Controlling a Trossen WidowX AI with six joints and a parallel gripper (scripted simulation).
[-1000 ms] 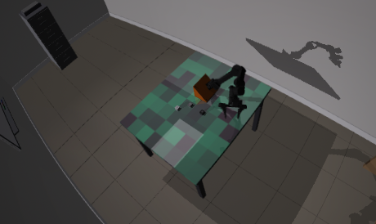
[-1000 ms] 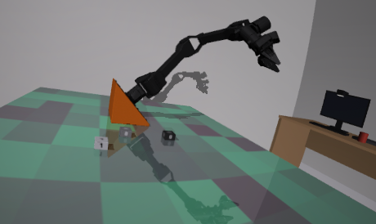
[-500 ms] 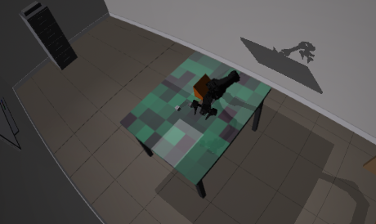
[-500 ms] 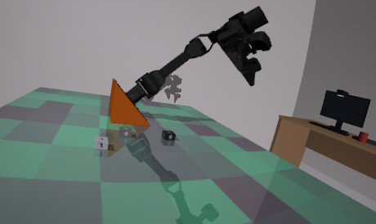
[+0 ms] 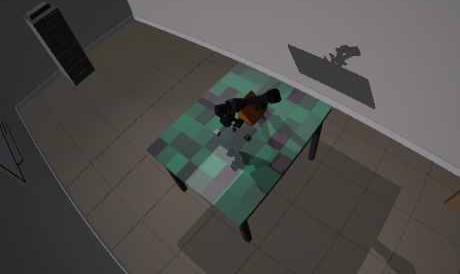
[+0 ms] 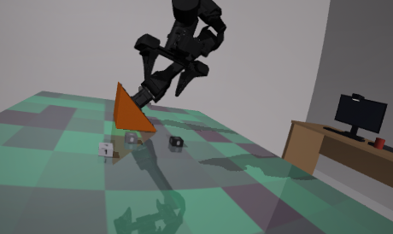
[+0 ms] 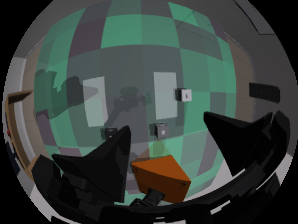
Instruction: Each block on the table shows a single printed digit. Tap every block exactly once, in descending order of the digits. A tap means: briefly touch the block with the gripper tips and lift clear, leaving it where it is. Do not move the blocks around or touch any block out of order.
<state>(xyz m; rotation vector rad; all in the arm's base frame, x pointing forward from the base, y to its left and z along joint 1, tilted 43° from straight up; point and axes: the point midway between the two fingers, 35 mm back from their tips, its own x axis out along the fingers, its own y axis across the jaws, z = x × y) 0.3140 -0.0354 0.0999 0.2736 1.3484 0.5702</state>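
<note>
Now: gripper tip 15 cm above the grey block, 7 cm past it and 5 cm to the left of it. From my gripper tip the other things lie so: black block (15 cm below, 8 cm to the left, 8 cm behind); then white block (15 cm below, 11 cm to the right, 3 cm ahead).
</note>
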